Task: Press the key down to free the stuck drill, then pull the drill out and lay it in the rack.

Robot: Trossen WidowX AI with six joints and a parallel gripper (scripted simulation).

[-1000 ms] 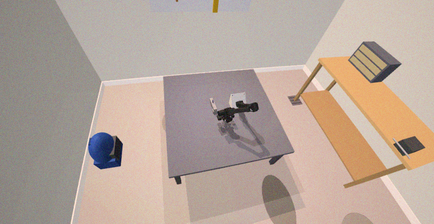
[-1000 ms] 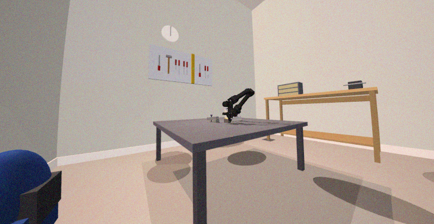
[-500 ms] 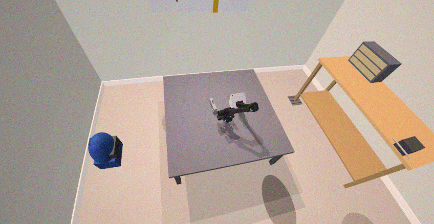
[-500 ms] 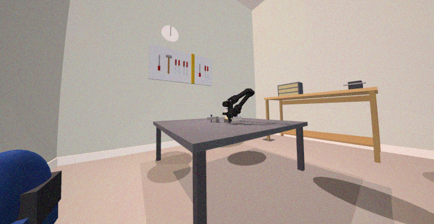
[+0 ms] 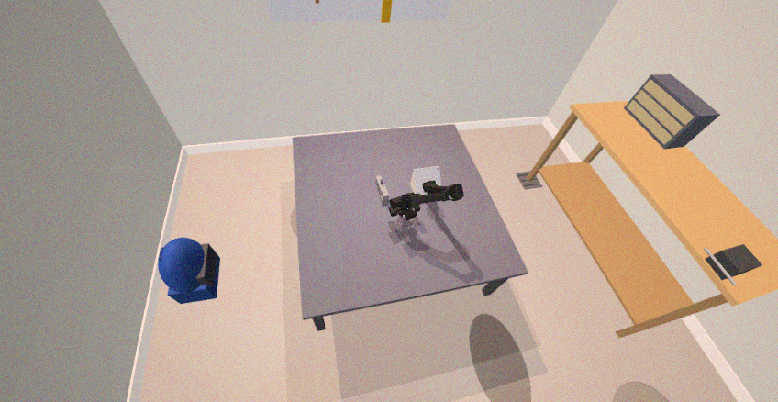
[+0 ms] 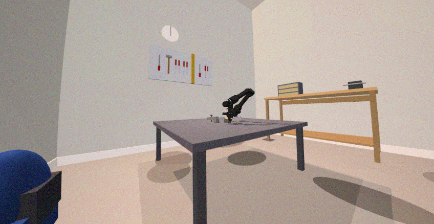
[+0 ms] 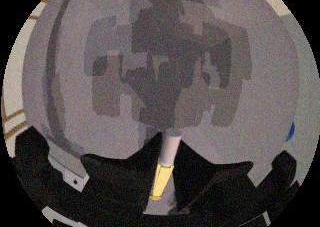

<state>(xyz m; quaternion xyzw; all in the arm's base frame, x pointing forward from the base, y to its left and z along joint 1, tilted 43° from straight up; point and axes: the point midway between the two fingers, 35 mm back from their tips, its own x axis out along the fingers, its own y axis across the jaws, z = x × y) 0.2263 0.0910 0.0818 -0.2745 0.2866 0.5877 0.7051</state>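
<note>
Now: the drill 40 mm to the right of my gripper tip and 30 mm above it.
</note>
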